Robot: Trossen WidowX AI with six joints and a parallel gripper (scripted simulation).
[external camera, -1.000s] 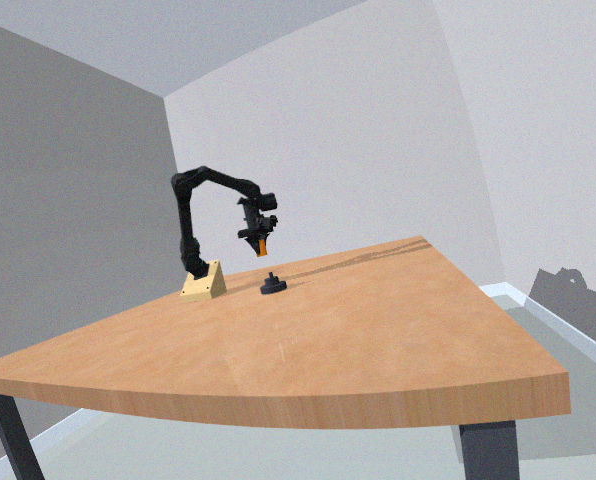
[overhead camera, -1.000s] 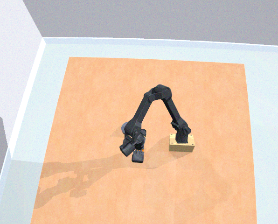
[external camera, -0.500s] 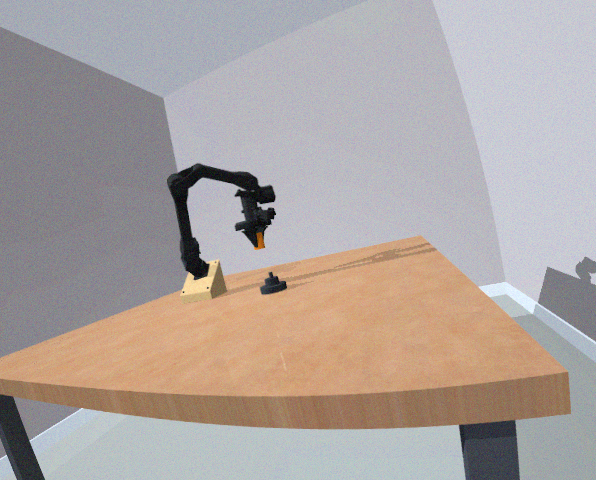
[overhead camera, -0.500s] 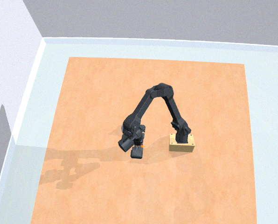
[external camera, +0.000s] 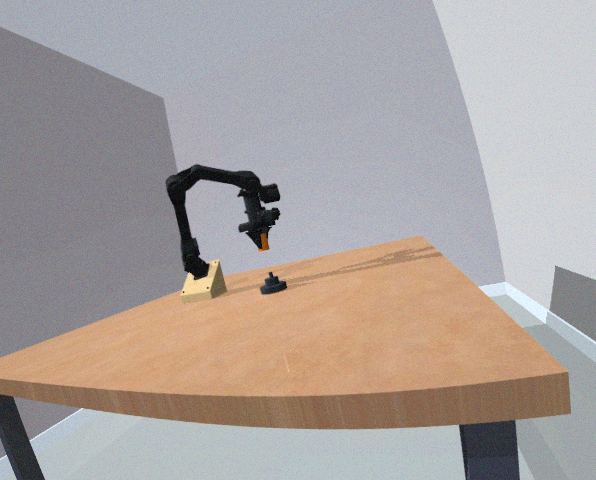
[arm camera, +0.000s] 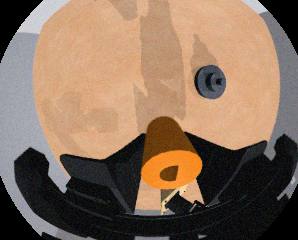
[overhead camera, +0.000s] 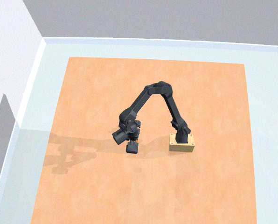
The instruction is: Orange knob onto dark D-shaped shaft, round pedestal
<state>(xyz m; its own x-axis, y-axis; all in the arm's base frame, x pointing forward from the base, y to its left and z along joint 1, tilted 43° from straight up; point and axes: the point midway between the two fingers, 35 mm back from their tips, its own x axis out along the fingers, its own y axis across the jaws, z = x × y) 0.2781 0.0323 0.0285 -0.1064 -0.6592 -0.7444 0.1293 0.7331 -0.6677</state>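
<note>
The dark round pedestal lies 140 mm to the right of my gripper tip, 100 mm below it and 50 mm ahead of it. From my gripper tip the other things lie so: orange knob 20 mm above.
</note>
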